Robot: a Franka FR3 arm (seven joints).
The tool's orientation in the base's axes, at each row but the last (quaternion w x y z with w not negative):
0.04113, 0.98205, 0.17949, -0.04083
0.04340, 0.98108, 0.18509, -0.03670
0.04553, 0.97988, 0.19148, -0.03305
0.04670, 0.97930, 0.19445, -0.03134
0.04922, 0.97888, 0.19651, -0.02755
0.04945, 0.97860, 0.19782, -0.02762
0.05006, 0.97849, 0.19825, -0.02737
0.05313, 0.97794, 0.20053, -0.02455
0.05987, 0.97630, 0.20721, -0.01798
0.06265, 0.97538, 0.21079, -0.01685
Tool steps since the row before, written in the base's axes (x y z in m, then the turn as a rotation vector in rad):
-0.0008, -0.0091, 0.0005, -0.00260, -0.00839, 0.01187
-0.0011, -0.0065, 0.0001, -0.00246, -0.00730, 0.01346
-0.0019, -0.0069, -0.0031, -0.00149, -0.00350, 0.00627
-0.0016, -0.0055, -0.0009, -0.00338, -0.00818, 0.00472
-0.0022, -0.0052, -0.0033, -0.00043, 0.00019, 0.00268
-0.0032, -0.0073, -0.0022, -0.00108, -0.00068, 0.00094
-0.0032, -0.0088, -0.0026, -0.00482, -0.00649, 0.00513
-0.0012, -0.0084, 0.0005, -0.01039, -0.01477, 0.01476
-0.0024, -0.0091, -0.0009, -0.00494, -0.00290, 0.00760
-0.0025, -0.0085, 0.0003, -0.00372, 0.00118, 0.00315
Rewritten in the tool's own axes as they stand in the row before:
-0.0040, 0.0082, 0.0004, -0.00648, 0.00768, -0.01082
-0.0034, 0.0056, 0.0006, -0.00610, 0.00683, -0.01251
-0.0041, 0.0054, 0.0039, -0.00320, 0.00315, -0.00580
-0.0035, 0.0044, 0.0015, -0.00658, 0.00660, -0.00370
-0.0038, 0.0036, 0.0039, -0.00052, -0.00011, -0.00267
-0.0056, 0.0053, 0.0031, -0.00132, 0.00028, -0.00082
-0.0061, 0.0066, 0.0036, -0.00731, 0.00451, -0.00423
-0.0044, 0.0073, 0.0005, -0.01632, 0.01079, -0.01270
-0.0058, 0.0072, 0.0020, -0.00614, 0.00145, -0.00713
-0.0058, 0.0067, 0.0008, -0.00309, -0.00224, -0.00325

